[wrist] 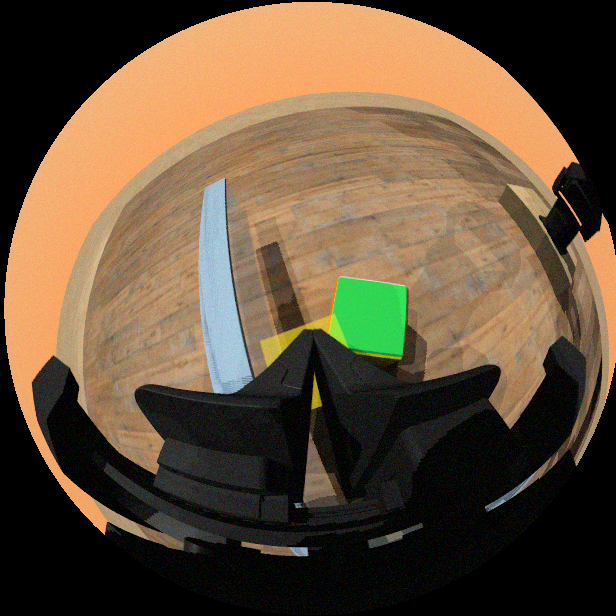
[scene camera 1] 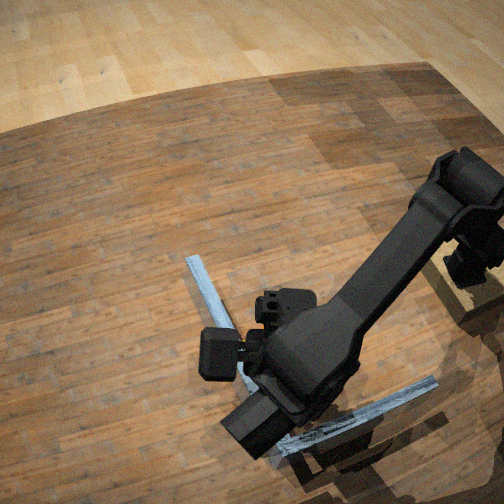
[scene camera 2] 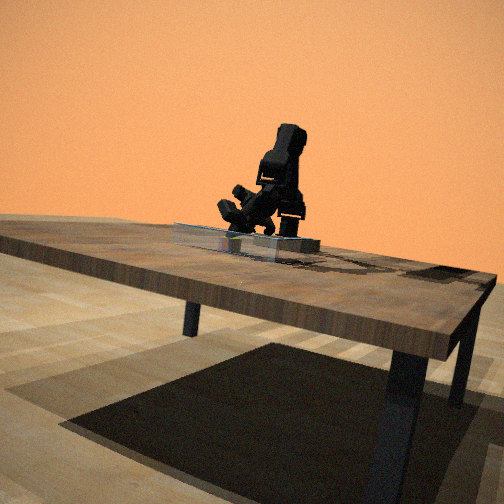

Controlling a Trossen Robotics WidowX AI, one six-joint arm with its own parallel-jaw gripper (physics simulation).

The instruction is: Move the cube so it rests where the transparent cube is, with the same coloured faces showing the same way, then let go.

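In the wrist view the cube (wrist: 371, 317) shows a green top with an orange edge on its left, lying on the wooden table just beyond my gripper (wrist: 313, 345). The gripper's fingertips meet with nothing between them, so it is shut and empty. A flat yellow patch (wrist: 290, 352), the transparent cube, lies under the fingertips, touching the cube's near-left corner. In scene camera 1 the arm (scene camera 1: 300, 355) hides both cubes. In scene camera 2 a small yellow bit (scene camera 2: 232, 240) shows below the gripper (scene camera 2: 240, 212).
Two pale grey rails form an L on the table: one runs away from the arm (scene camera 1: 212, 300), the other runs right (scene camera 1: 365, 415). The same rail curves along the left in the wrist view (wrist: 222, 290). The table edge lies beyond.
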